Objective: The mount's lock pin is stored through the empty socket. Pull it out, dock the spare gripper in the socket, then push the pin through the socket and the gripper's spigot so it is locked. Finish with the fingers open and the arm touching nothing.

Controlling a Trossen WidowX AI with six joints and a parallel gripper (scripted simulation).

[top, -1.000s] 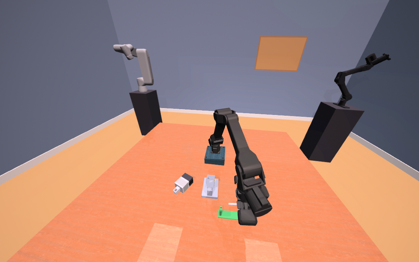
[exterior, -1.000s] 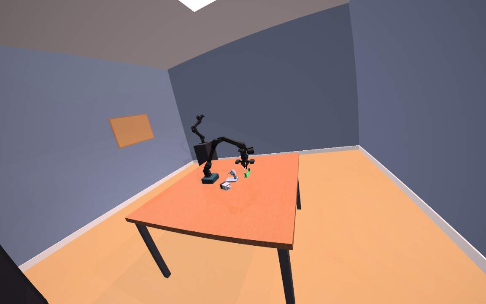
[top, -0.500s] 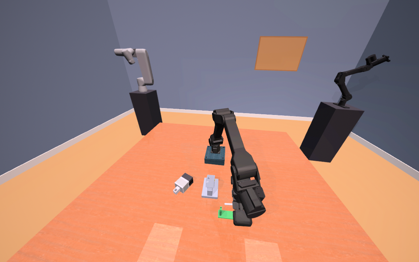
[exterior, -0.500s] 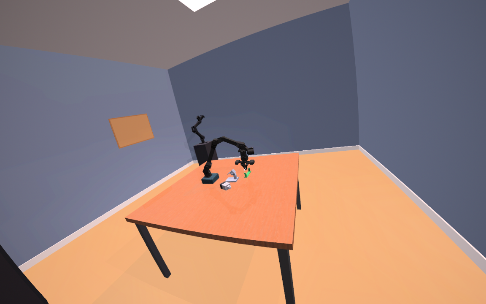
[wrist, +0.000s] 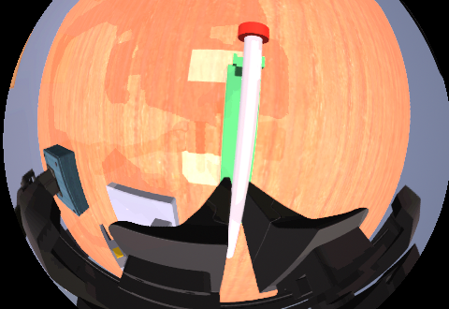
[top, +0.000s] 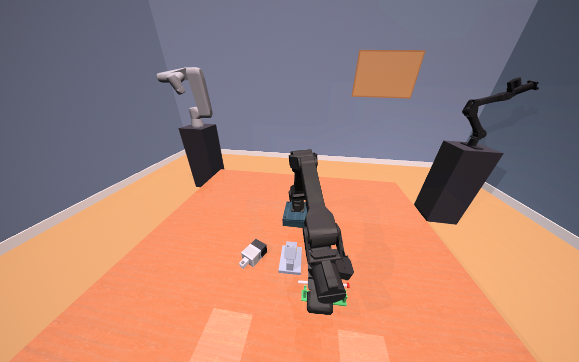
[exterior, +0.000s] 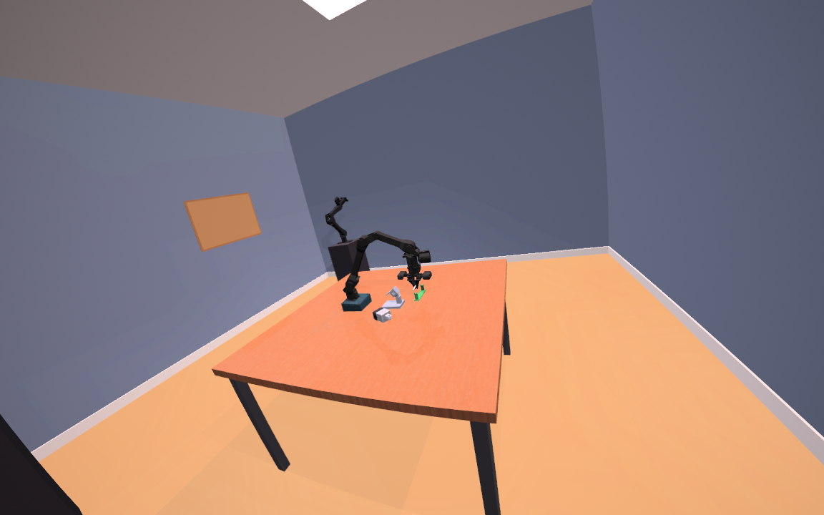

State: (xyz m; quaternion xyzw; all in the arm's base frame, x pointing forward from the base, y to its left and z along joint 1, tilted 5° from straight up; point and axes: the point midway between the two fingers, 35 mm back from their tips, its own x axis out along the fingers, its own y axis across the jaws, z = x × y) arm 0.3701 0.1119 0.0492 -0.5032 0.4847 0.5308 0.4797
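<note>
Now: gripper tip 3 cm above the green stand and 2 cm to the right of it. From my gripper tip the other things lie so: mount (10 cm to the right, 10 cm behind); then spare gripper (25 cm to the right, 9 cm behind, 3 cm below).
</note>
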